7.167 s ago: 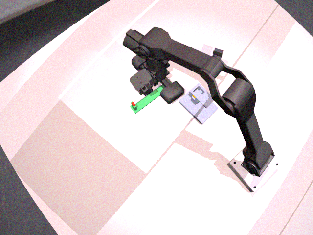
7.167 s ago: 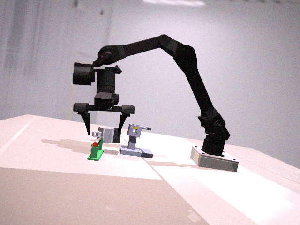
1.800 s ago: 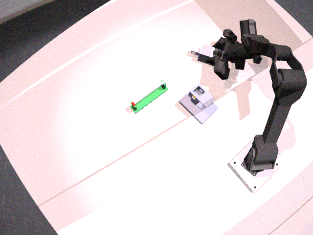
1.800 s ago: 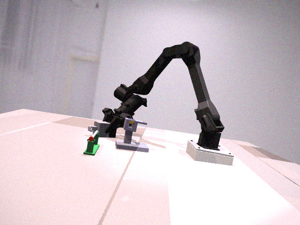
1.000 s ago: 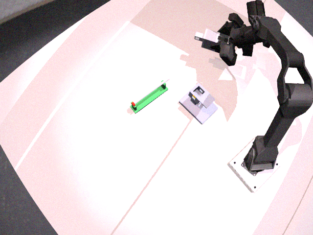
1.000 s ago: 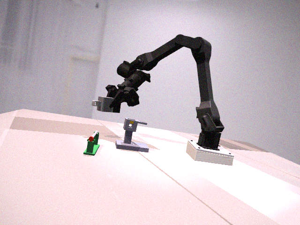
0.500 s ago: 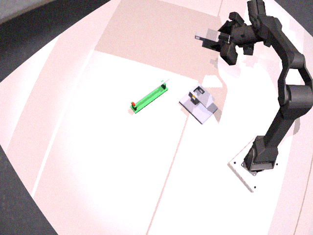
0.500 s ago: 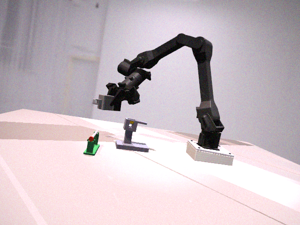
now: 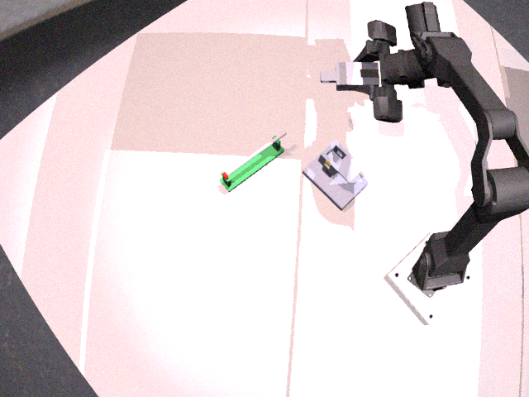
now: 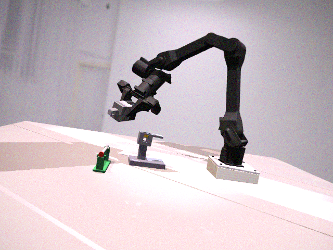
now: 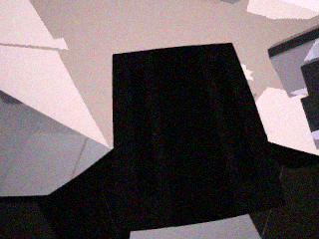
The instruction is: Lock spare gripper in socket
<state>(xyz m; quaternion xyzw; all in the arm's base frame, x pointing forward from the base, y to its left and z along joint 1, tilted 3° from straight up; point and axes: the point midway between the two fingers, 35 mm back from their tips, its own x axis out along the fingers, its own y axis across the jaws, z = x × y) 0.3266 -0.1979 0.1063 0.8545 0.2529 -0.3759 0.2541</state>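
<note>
Right now my gripper tip is 220 mm to the right of the green rack, 120 mm above it and 70 mm short of it. The rest, counted from my gripper tip: spare gripper: 10 mm to the left, 10 mm above; then grey mount: 140 mm to the left, 90 mm below, 70 mm behind.
</note>
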